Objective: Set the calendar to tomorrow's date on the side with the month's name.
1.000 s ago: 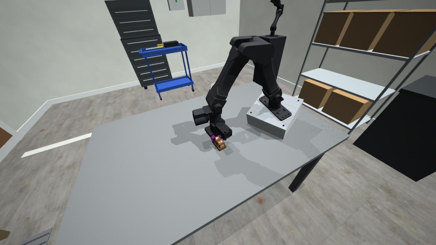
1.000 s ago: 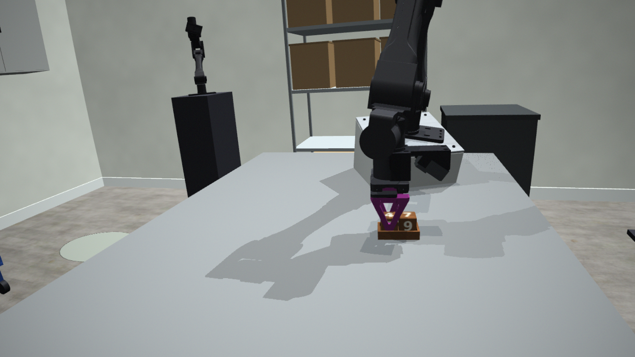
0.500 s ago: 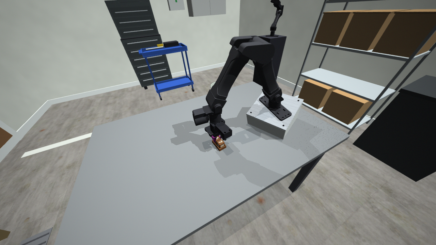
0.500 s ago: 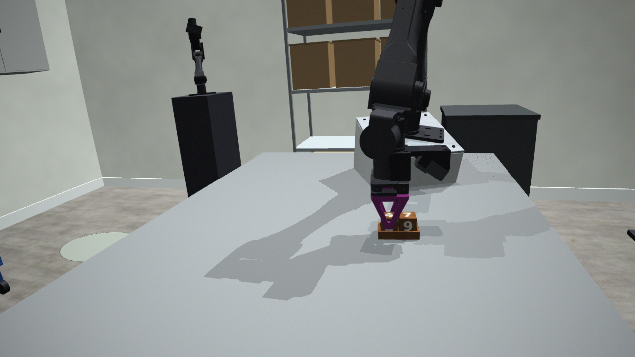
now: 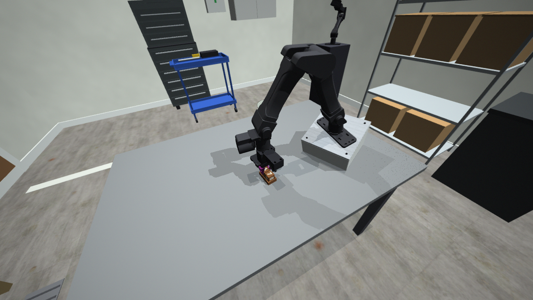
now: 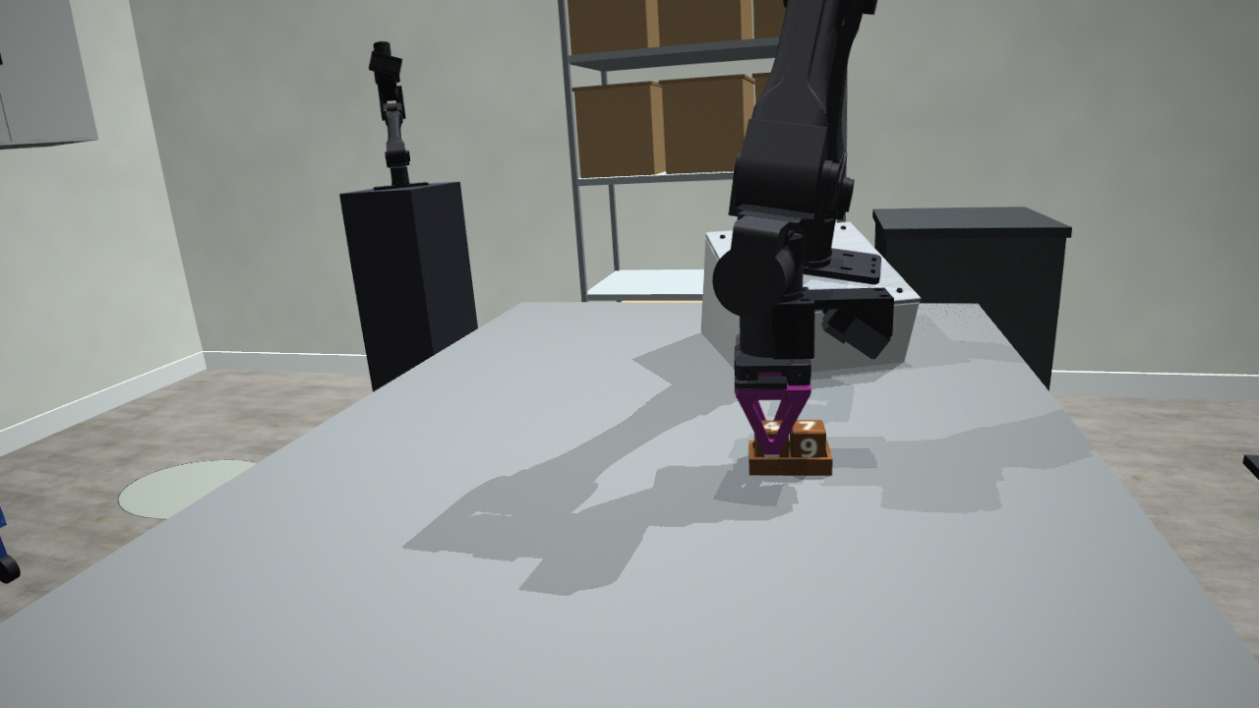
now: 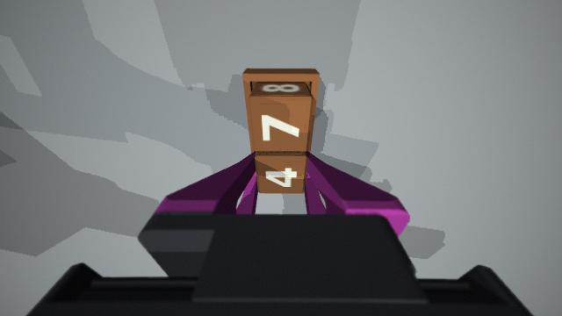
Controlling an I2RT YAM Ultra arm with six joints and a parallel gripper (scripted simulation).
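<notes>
Now: the brown wooden tray 2 cm to the left of my hand and 2 cm below it.
</notes>
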